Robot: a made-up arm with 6 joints. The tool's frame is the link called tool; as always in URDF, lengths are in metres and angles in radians.
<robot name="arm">
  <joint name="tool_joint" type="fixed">
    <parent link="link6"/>
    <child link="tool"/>
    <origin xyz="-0.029 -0.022 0.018" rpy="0 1.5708 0"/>
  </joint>
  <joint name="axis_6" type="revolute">
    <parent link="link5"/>
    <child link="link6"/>
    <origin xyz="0.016 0.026 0.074" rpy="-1.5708 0 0"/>
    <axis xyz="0 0 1"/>
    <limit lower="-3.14" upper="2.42"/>
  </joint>
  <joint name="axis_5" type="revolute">
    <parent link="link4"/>
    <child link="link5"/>
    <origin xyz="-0.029 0.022 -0.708" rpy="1.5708 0 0"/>
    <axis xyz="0 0 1"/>
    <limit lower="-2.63" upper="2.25"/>
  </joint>
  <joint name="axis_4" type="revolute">
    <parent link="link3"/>
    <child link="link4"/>
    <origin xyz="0.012 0.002 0.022" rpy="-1.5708 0 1.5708"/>
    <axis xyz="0 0 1"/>
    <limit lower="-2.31" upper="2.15"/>
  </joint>
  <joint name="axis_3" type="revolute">
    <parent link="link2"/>
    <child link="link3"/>
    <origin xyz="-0.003 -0.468 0.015" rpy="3.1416 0 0"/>
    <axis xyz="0 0 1"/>
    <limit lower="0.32" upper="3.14"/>
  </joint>
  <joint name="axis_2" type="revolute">
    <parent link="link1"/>
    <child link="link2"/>
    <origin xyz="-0.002 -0.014 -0.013" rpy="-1.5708 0 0"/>
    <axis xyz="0 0 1"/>
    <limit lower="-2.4" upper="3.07"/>
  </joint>
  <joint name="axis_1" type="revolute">
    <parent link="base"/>
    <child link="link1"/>
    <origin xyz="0.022 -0.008 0.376" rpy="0 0 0"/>
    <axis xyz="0 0 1"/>
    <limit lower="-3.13" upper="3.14"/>
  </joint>
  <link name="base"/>
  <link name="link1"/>
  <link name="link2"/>
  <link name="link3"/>
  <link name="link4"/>
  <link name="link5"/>
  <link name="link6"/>
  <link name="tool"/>
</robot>
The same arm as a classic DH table. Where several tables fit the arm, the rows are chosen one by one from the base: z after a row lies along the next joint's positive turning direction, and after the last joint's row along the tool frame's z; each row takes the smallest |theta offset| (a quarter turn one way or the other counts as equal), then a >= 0, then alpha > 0; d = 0 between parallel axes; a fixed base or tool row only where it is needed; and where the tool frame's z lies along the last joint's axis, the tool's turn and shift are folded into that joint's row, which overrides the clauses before.
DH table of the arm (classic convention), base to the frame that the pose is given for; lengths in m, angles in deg. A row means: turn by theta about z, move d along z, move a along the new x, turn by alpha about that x. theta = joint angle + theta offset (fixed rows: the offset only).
base (fixed): d 0, theta offset -19.98, a 0.0234, alpha 0
axis_1: d 0.363, theta offset 19.98, a -0.002, alpha -90
axis_2: d 0, theta offset 89.63, a -0.468, alpha 180
axis_3: d 0.021, theta offset -0.37, a -0.002, alpha 90
axis_4: d -0.72, theta offset 0, a 0.029, alpha -90
axis_5: d 0.052, theta offset 0, a -0.016, alpha 90
axis_6: d 0.044, theta offset 90, a 0.022, alpha -90
tool (fixed): d -0.029, theta offset 90, a 0, alpha 0
Joint limits (deg, base to tool): -179.34..179.91 -137.51..175.9 18.33..179.91 -132.35..123.19 -150.69..128.92 -179.91..138.66

